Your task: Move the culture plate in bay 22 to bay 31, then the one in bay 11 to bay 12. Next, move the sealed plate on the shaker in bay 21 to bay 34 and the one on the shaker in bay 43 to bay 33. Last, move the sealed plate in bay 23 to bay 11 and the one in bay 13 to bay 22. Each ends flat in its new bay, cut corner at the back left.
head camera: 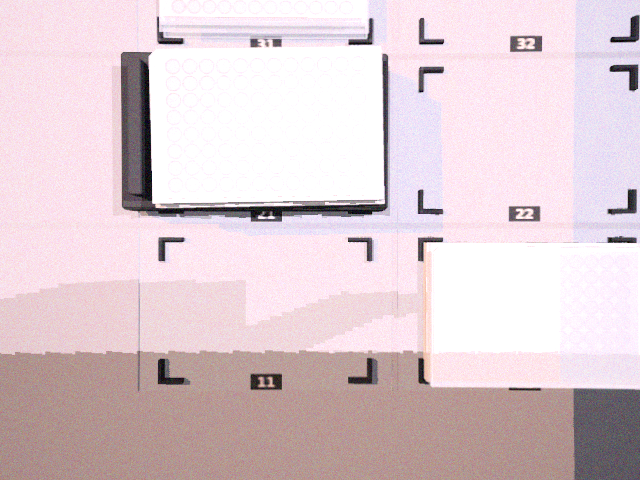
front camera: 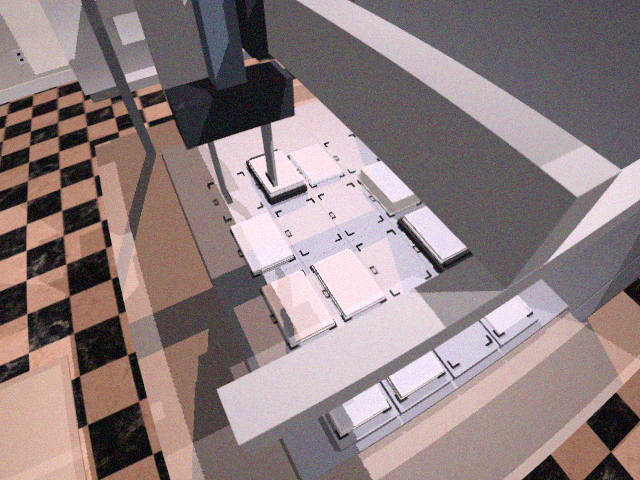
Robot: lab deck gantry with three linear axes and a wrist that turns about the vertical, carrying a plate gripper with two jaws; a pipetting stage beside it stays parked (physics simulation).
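Places are measured from the robot's base along level axes (x down, y back, z left), in millimetres.
Pixels of known places: gripper, fingertip midpoint: [front camera: 249,188]; robot's base at its link origin: [head camera: 165,377] [front camera: 209,185].
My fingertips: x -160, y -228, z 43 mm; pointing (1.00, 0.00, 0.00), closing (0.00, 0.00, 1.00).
Ahead of a thing's pixels: the offset from my fingertips to its middle. "spot": to the spot under its first point.
The gripper [front camera: 251,192] is open with nothing between its two jaws. It hangs over the bay 11/21 area, one jaw seen across the shaker plate; the jaws do not show in the head view. The sealed plate @(dx +131, dy +158, dz +106 mm) [front camera: 283,170] [head camera: 268,124] lies on the dark shaker [front camera: 287,195] [head camera: 132,129] in bay 21. A culture plate @(dx +153, dy +164, dz +214 mm) [front camera: 316,162] [head camera: 263,9] is in bay 31, another @(dx +153, dy +0, dz +0 mm) [front camera: 261,240] [head camera: 491,299] in bay 12. Bays 11 and 22 hold no plate. Sealed plates lie in bay 13 @(spot: dx +146, dy -178, dz -1 mm) [front camera: 299,310], bay 23 @(spot: dx +146, dy -165, dz +108 mm) [front camera: 348,279] and on the bay 43 shaker @(dx +131, dy -163, dz +323 mm) [front camera: 436,235].
Further plates stand in bay 42 @(spot: dx +118, dy -20, dz +304 mm) [front camera: 390,186], bay 14 @(spot: dx +131, dy -375, dz +14 mm) [front camera: 368,405], bay 24 @(spot: dx +131, dy -374, dz +105 mm) [front camera: 416,374] and bay 44 @(spot: dx +138, dy -374, dz +320 mm) [front camera: 509,314]. Bays 33 and 34 hold no plate. A pale beam [front camera: 330,361] crosses the front view and hides part of the deck. A grey wall panel [front camera: 439,155] borders the right side.
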